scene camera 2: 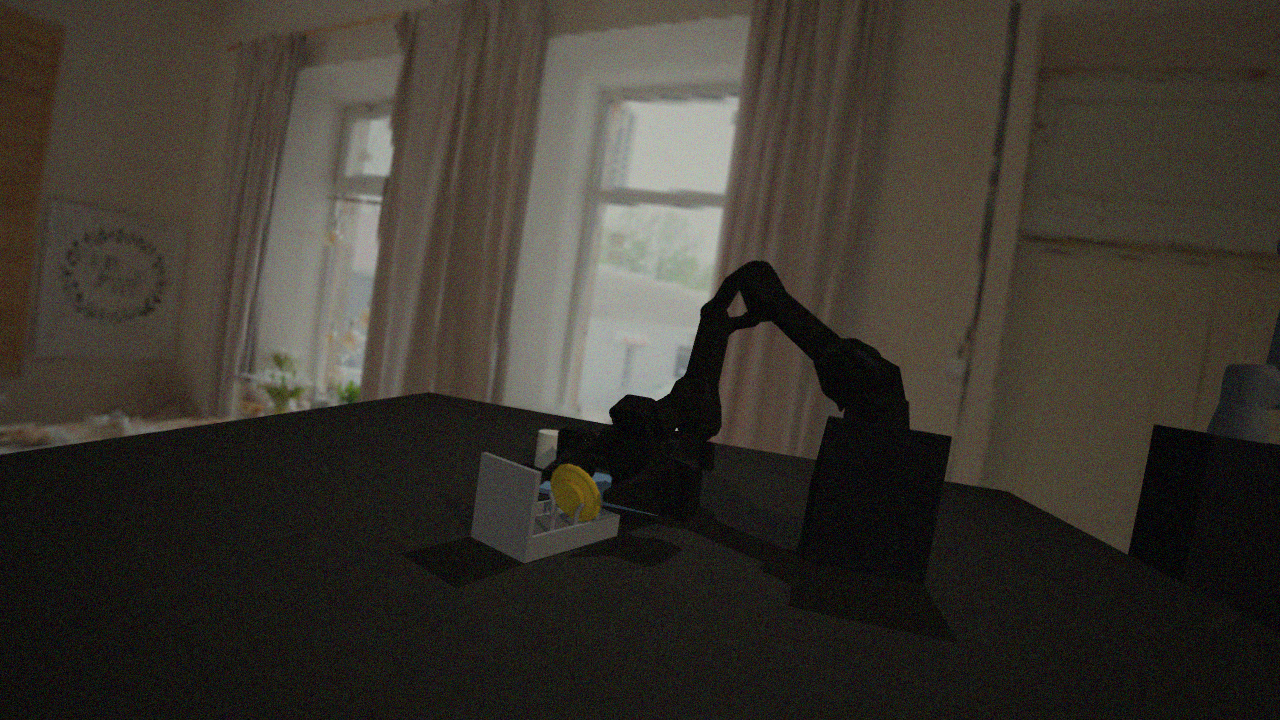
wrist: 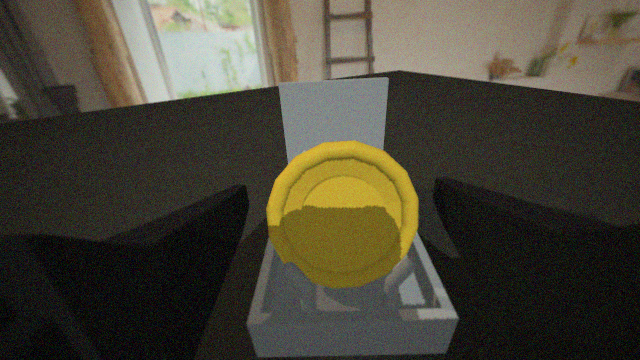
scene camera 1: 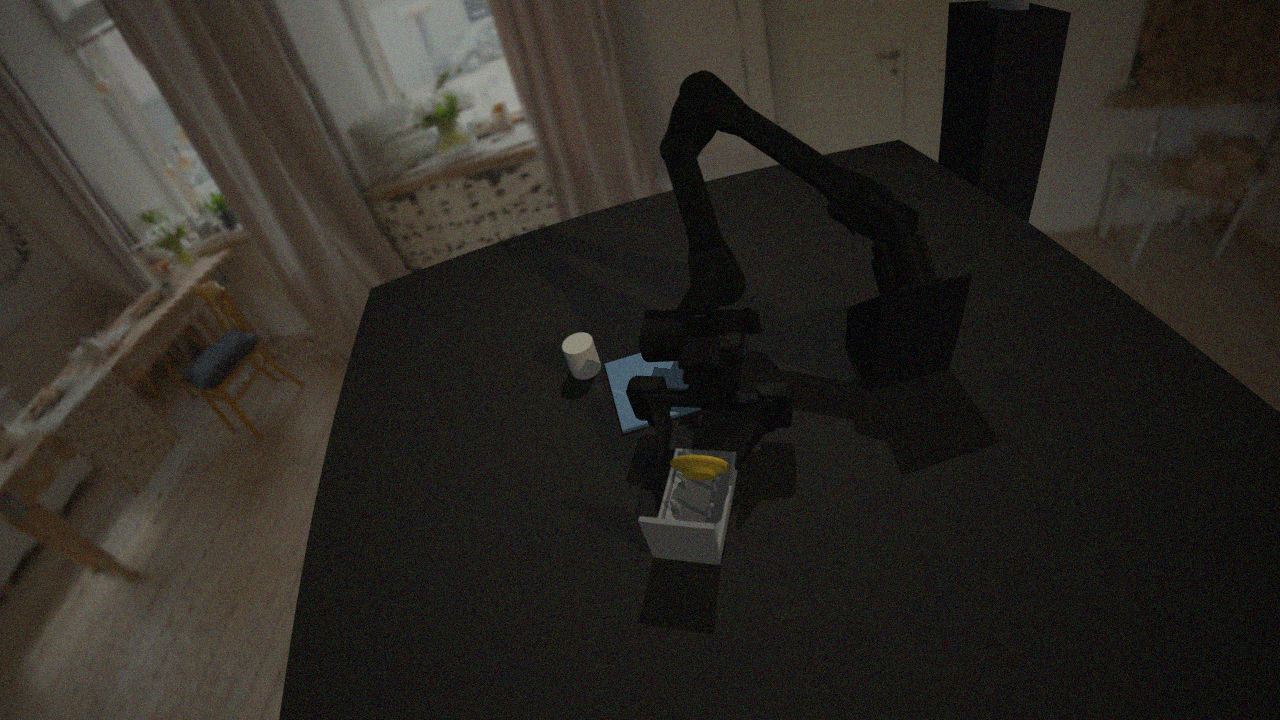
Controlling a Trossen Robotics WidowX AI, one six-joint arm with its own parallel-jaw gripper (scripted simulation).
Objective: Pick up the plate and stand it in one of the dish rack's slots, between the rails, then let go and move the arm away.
my gripper: scene camera 2; wrist 339,191; scene camera 1
yellow plate: scene camera 2 571,485; wrist; scene camera 1
dish rack: scene camera 2 507,516; wrist 409,306; scene camera 1 692,522
same spot on my gripper: (scene camera 1: pixel 656 407) = (scene camera 2: pixel 573 445)
same spot on yellow plate: (scene camera 1: pixel 698 467) = (wrist: pixel 334 175)
